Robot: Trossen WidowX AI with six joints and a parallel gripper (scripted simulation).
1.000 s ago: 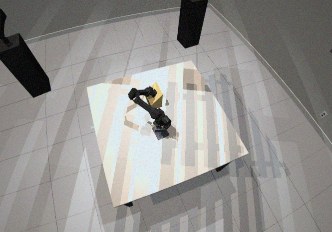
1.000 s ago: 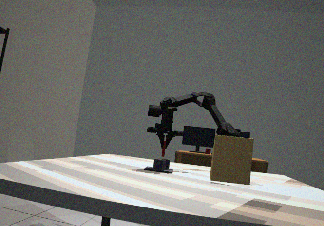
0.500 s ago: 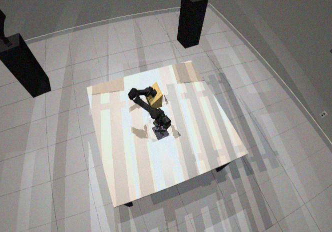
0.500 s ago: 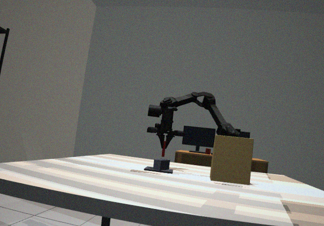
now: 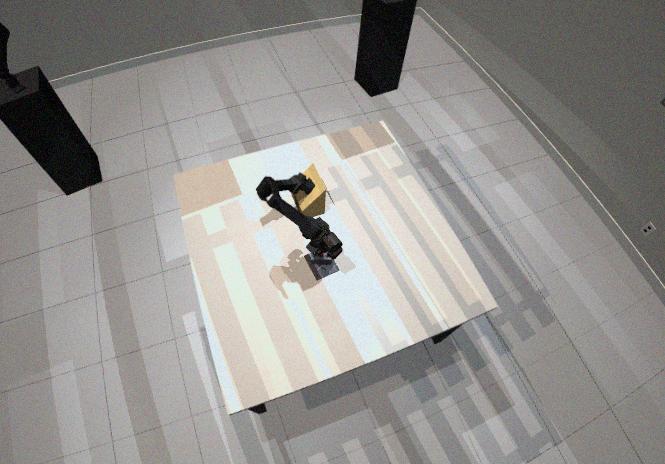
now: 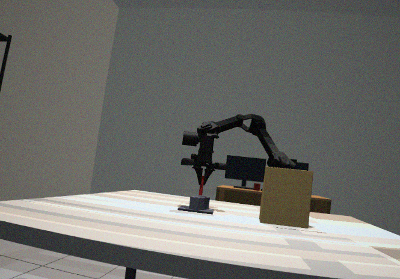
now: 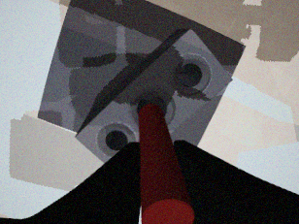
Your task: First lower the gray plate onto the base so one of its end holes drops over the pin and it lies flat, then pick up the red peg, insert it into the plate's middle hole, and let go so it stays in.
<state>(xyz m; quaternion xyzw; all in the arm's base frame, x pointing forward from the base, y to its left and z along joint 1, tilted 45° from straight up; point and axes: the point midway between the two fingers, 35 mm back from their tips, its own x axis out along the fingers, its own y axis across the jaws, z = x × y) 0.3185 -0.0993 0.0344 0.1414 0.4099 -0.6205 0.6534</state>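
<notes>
My gripper tip is now 60 mm above the gray plate. From my gripper tip the other things lie so: dark flat base 100 mm below, 10 mm to the left, 10 mm ahead; red peg right at my gripper tip.
</notes>
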